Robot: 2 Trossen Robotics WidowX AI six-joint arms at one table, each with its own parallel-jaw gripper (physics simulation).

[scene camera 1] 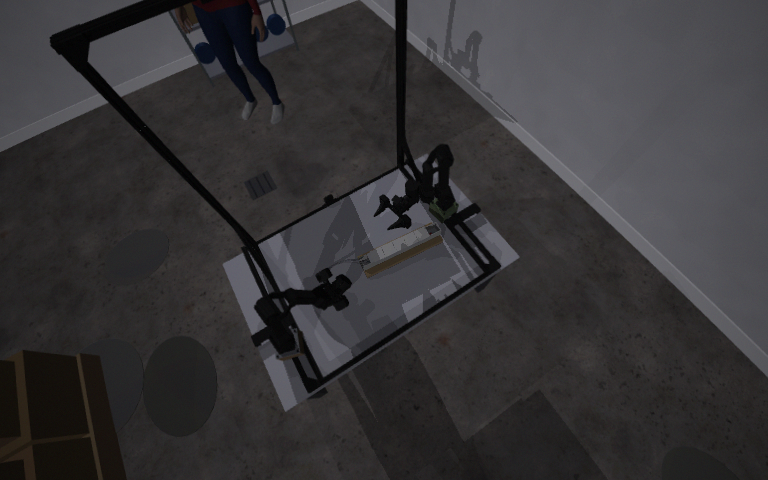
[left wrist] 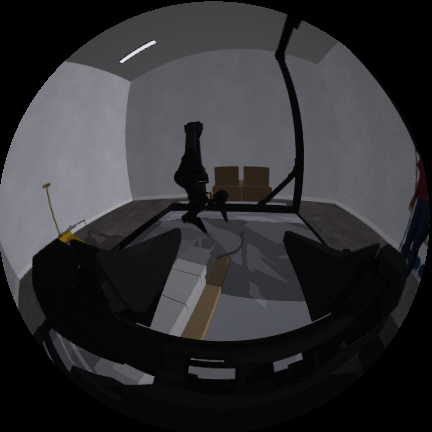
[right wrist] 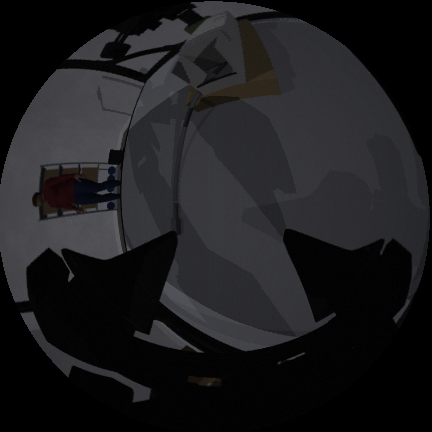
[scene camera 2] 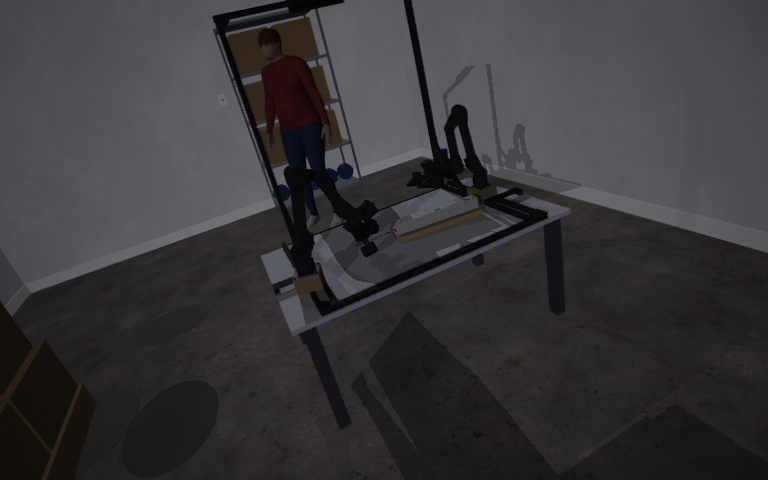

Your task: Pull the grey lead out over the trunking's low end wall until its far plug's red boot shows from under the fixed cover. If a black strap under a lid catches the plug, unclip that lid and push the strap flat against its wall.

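Places are measured from the left arm's base along level axes (x ahead, y left, z up), in millimetres.
Pixels of known places: left gripper, between the fingertips: [scene camera 1: 380,222] [left wrist: 234,235] [scene camera 2: 411,186]; right gripper, between the fingertips: [left wrist: 215,227] [right wrist: 232,235] [scene camera 2: 365,246]; left arm's base, origin of its link: [scene camera 1: 444,203] [scene camera 2: 481,185]; right arm's base, origin of its link: [scene camera 1: 286,343] [scene camera 2: 306,271].
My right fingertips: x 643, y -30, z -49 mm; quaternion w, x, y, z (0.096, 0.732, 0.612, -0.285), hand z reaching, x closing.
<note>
Ahead of a thing's pixels: the offset from my right fingertips to its middle. "spot": to the spot under its first point.
The white-lidded trunking [scene camera 1: 399,243] [scene camera 2: 438,213] [left wrist: 182,285] lies across the table, its lids in place. The grey lead {spot: dy -74, dx -93, dz -17 mm} [scene camera 1: 342,261] [left wrist: 239,246] [right wrist: 176,175] comes out over its low end wall and curves onto the table. In the right wrist view the lead's near plug {dy -94, dx -4, dz -21 mm} [right wrist: 176,224] is beside one fingertip, not between the fingers. My right gripper [scene camera 1: 334,290] [right wrist: 232,235] is open, pointing down near that plug. My left gripper [scene camera 1: 382,221] [left wrist: 234,235] is open above the table behind the trunking's right half. A tiny red spot shows near the trunking's right end. The strap cannot be made out.
A wooden strip [scene camera 1: 404,257] [scene camera 2: 441,224] [left wrist: 200,305] runs along the trunking's front side. A black frame {spot: dy -314, dx -654, dz +509 mm} [scene camera 1: 400,84] [scene camera 2: 421,73] rises around the table. A person [scene camera 2: 291,96] stands behind the table by a shelf. Dark shadows cross the table.
</note>
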